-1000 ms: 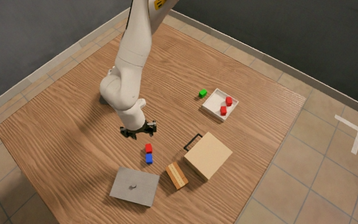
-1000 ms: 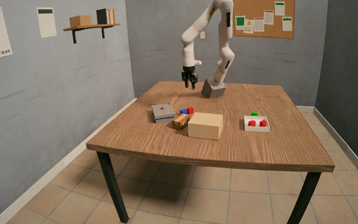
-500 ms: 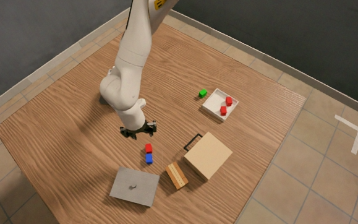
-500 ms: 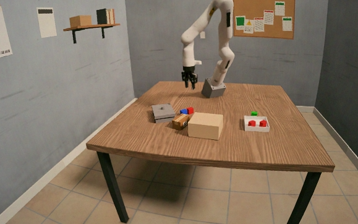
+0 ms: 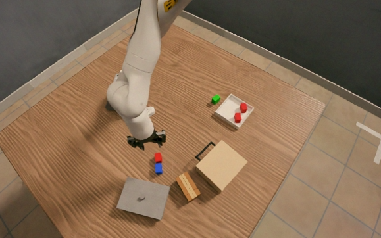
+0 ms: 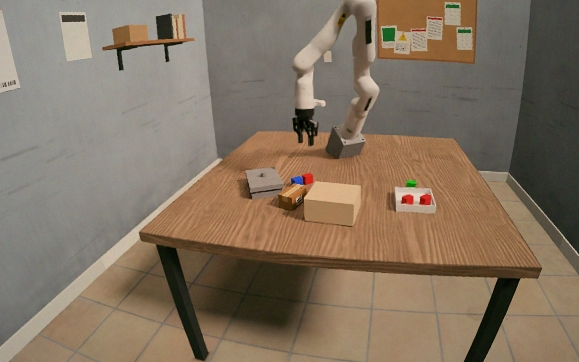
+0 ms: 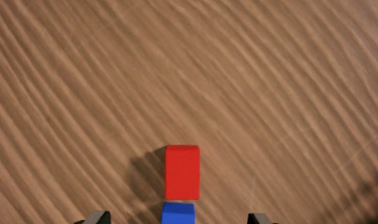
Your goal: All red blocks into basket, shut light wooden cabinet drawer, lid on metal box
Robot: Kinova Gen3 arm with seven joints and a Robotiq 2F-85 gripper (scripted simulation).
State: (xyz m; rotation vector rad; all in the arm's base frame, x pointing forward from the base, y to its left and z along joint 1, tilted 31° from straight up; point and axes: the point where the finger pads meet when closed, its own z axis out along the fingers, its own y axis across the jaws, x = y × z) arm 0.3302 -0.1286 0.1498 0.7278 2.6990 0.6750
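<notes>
Now: the blue block 4 cm ahead of my hand, 2 cm to the right of it and 16 cm below it. The rest, counted from my hand: grey lid: 12 cm ahead, 14 cm to the right, 13 cm below; grey metal box: 12 cm ahead, 14 cm to the right, 16 cm below; brown cardboard box: 19 cm ahead, 4 cm to the left, 15 cm below.
</notes>
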